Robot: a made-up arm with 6 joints.
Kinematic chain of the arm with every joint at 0, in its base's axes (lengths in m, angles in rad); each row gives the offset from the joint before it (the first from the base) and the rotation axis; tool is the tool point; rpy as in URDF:
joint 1: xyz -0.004 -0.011 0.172 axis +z
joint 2: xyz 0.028 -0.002 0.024 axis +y
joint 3: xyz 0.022 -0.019 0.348 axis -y
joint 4: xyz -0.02 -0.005 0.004 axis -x
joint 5: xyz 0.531 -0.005 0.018 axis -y
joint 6: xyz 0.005 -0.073 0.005 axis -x
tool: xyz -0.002 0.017 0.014 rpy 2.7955 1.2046 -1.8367
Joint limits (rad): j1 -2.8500..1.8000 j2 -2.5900..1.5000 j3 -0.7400..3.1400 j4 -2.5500..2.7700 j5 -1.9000..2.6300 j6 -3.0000..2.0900
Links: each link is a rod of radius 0.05 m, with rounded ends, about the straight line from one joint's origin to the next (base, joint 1, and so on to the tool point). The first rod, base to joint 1, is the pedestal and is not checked.
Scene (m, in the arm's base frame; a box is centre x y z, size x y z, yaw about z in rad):
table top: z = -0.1
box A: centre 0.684 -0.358 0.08 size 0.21 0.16 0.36 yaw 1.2
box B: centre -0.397 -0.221 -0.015 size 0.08 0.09 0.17 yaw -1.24
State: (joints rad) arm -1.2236 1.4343 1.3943 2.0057 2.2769 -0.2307
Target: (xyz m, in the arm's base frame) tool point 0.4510 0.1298 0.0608
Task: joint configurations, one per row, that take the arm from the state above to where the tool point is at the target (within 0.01 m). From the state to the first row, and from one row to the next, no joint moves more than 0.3 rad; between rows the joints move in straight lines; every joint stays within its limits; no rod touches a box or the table.
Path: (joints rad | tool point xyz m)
1: -0.9457 1.1951 1.2529 2.0670 2.1600 -0.2677 | 0.5006 -0.6900 0.3892
2: -0.6678 0.9560 1.1115 2.1284 2.0432 -0.3047 | 0.6344 -0.4923 0.5085
3: -0.3899 0.7168 0.9701 2.1897 1.9263 -0.3417 | 0.6821 -0.2682 0.6155
4: -0.1120 0.4776 0.8286 2.2510 1.8094 -0.3787 | 0.6435 -0.0555 0.7063
5: 0.1659 0.2385 0.6872 2.3123 1.6925 -0.4157 | 0.5343 0.1129 0.7778
6: 0.4438 -0.0007 0.5458 2.3737 1.5757 -0.4527 | 0.3823 0.2148 0.8280
7: 0.7217 -0.2399 0.4044 2.4350 1.4588 -0.4897 | 0.2208 0.2433 0.8561
8: 0.9996 -0.4790 0.2630 2.4963 1.3419 -0.5267 | 0.0809 0.2067 0.8623
9: 0.8109 -0.2252 0.0502 2.4612 1.5328 -0.4571 | 0.2631 0.3301 0.7015
10: 0.6223 0.0287 -0.1625 2.4260 1.7237 -0.3875 | 0.4171 0.3357 0.4854
11: 0.4336 0.2825 -0.3753 2.3909 1.9146 -0.3179 | 0.4878 0.2511 0.2573
12: 0.2449 0.5364 -0.5880 2.3557 2.1055 -0.2483 | 0.4510 0.1298 0.0608

